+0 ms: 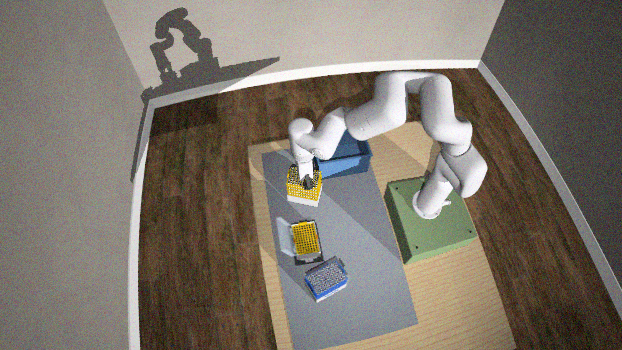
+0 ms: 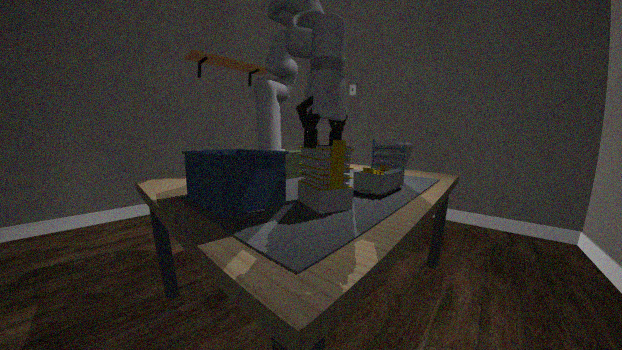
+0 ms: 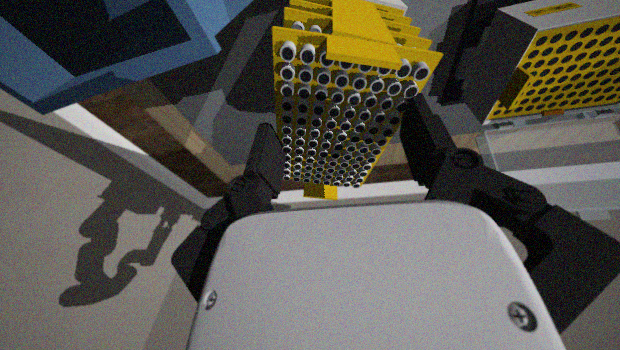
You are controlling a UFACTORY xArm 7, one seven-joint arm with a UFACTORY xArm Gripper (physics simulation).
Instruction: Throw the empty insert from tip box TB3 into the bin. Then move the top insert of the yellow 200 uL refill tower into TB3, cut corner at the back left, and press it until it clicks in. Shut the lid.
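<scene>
The yellow refill tower (image 1: 304,193) (image 2: 338,165) (image 3: 360,20) stands on a white base, with several stacked inserts. Its top insert (image 3: 327,120) is full of tips. My gripper (image 1: 307,182) (image 2: 322,144) (image 3: 335,127) points down at the tower's top, its black fingers shut against two opposite sides of that insert, which sits level on the stack. The white tip box (image 2: 377,185) (image 3: 510,45) has a yellow insert (image 1: 305,238) (image 3: 570,70) with dark, empty holes. Its clear lid (image 1: 285,237) (image 2: 391,155) (image 3: 550,145) stands open. No TB3 label is readable.
The blue bin (image 1: 345,167) (image 2: 235,180) (image 3: 197,25) stands beside the tower. A blue tip rack (image 1: 326,280) stands beyond the tip box on the grey mat (image 1: 370,305). The arm rises from a green block (image 1: 435,237). A wall shelf (image 2: 225,62) hangs behind.
</scene>
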